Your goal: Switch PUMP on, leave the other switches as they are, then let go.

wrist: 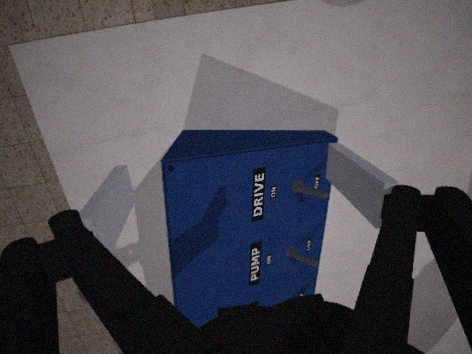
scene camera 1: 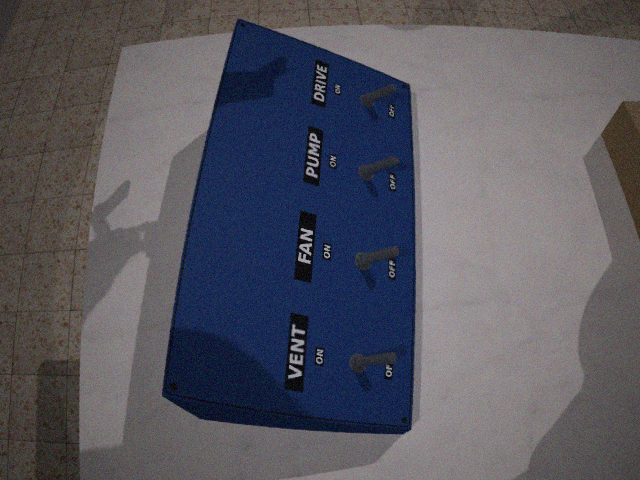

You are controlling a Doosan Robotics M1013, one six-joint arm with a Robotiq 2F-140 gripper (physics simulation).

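Places are measured from the arm's base along level axes (x ahead, y left, z up), in centimetres.
Where they show: gripper, fingertip midpoint: (wrist: pixel 231 171).
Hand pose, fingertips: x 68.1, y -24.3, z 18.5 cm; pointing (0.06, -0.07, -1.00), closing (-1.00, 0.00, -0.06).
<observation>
Each offset is from my fingertips to the top centre of the thing. Level surfaces: height alone.
A blue switch panel (scene camera 1: pixel 248 206) (wrist: pixel 200 200) carries four grey levers. The PUMP lever {dy +22.6, dx -10.7, dz -16.2 cm} (scene camera 1: pixel 380 167) (wrist: pixel 303 255) leans to its OFF side. The DRIVE lever {dy +10.6, dx -11.7, dz -16.2 cm} (scene camera 1: pixel 379 96) (wrist: pixel 311 190), the FAN lever {dy +34.5, dx -9.6, dz -16.2 cm} (scene camera 1: pixel 377 256) and the VENT lever {dy +46.5, dx -8.5, dz -16.2 cm} (scene camera 1: pixel 374 359) also lean to OFF. In the wrist view the FAN and VENT levers are hidden by the gripper's dark body. My gripper (wrist: pixel 231 171) is open and empty above the panel, its grey fingertips wide apart, one to either side of the panel's DRIVE end in that view. The gripper does not show in scene camera 1; shadows fall on the panel.
The panel lies on a white table top {dz -29.3 cm} (scene camera 1: pixel 491 206) (wrist: pixel 125 90) with a tiled floor (scene camera 1: pixel 41 180) (wrist: pixel 20 115) beyond its edge. Part of a tan block (scene camera 1: pixel 628 149) shows at the right edge of scene camera 1.
</observation>
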